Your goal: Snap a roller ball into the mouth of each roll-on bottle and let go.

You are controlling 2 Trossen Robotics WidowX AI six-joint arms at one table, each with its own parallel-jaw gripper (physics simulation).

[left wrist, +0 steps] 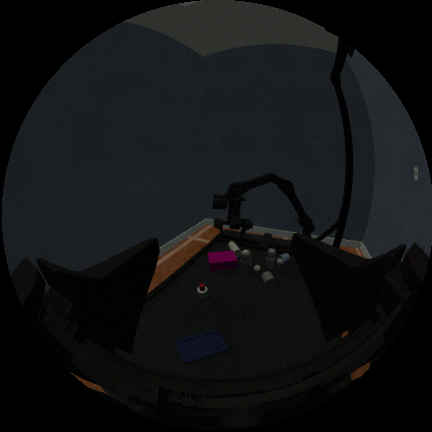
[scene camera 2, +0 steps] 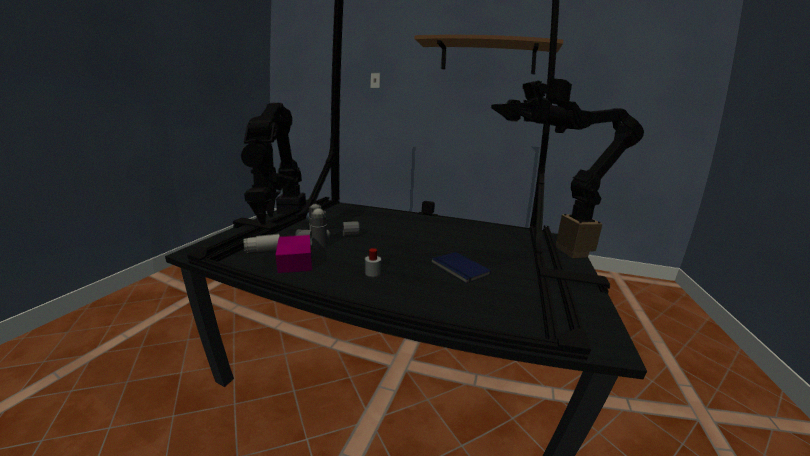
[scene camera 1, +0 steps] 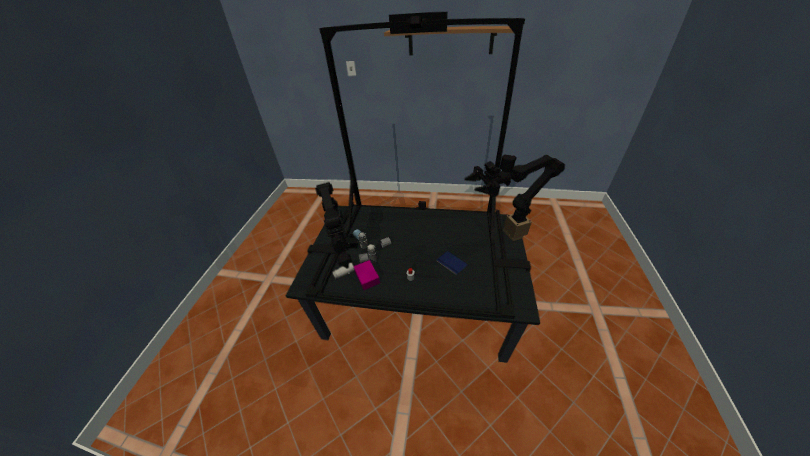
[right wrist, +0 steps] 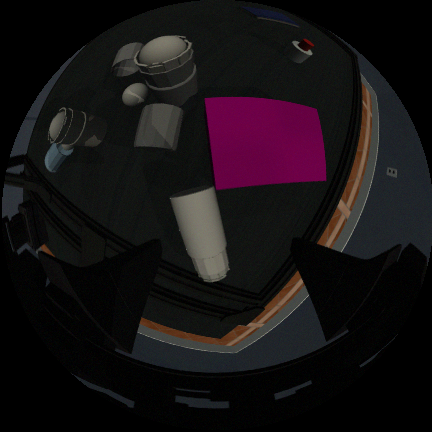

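Where they show: left gripper, fingertip midpoint: [left wrist: 226, 243] [scene camera 2: 498, 105] [scene camera 1: 469, 184]; right gripper, fingertip midpoint: [left wrist: 231, 238] [scene camera 2: 267, 220] [right wrist: 228, 246]; left arm's base at its link origin: [scene camera 2: 581, 218] [scene camera 1: 519, 218]; right arm's base at its link origin: [scene camera 2: 290, 195] [right wrist: 24, 226].
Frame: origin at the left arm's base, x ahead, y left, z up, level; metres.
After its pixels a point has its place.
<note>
One upright bottle [scene camera 1: 371, 253] @[z -0.037, x 0.835, y -0.084 m] [scene camera 2: 319, 229] @[z -0.053, x 0.824, y -0.079 m] [left wrist: 245, 261] @[z -0.044, x 0.807, y -0.102 m] [right wrist: 172, 77] @[z -0.031, x 0.848, y -0.095 m] and another upright bottle [scene camera 1: 363, 241] @[z -0.057, x 0.854, y -0.209 m] [left wrist: 270, 260] @[z -0.070, x 0.832, y -0.228 m] [right wrist: 79, 127] @[z -0.056, x 0.861, y -0.212 m] each have a pale ball in the mouth. A pale bottle [scene camera 1: 342, 271] @[z -0.074, x 1.002, y -0.051 m] [scene camera 2: 265, 243] @[z -0.082, x 0.982, y -0.049 m] [left wrist: 233, 247] @[z -0.070, x 0.970, y -0.064 m] [right wrist: 200, 225] @[z -0.068, x 0.977, y -0.071 m] lies on its side beside the magenta box; whether its mouth holds a ball is unclear. One loose ball [left wrist: 257, 268] @[z -0.088, x 0.803, y -0.160 m] [right wrist: 135, 94] @[z -0.085, x 0.827, y -0.151 m] lies by the first bottle, another [left wrist: 280, 261] @[z -0.088, x 0.838, y -0.286 m] [right wrist: 65, 146] @[z -0.087, x 0.866, y -0.281 m] by the second. My right gripper [scene camera 2: 263, 219] @[z -0.015, x 0.970, y -0.052 m] [right wrist: 228, 246] @[z -0.015, x 0.970, y -0.052 m] is open and empty, above the lying bottle. My left gripper [scene camera 1: 473, 184] @[z 0.316, x 0.351, y 0.003 m] [scene camera 2: 498, 108] @[z 0.316, x 0.351, y 0.003 m] is open, high at the right.
A magenta box [scene camera 1: 367, 273] @[z -0.066, x 0.883, y 0.014 m] [scene camera 2: 293, 253] @[z -0.066, x 0.878, y 0.061 m] [right wrist: 267, 145] @[z -0.066, x 0.898, y -0.010 m], grey caps [scene camera 1: 386, 242] [right wrist: 159, 126] and a pale blue cap [scene camera 1: 357, 232] @[z -0.072, x 0.871, y -0.312 m] [right wrist: 58, 157] @[z -0.079, x 0.881, y -0.292 m] lie near the bottles. A white, red-topped container [scene camera 1: 410, 275] @[z -0.078, x 0.683, y 0.093 m] [scene camera 2: 372, 266] @[z -0.087, x 0.681, y 0.098 m] and a blue book [scene camera 1: 451, 262] @[z -0.103, x 0.448, y 0.072 m] [scene camera 2: 460, 266] @[z -0.104, x 0.449, y 0.083 m] are farther right in the scene views.
</note>
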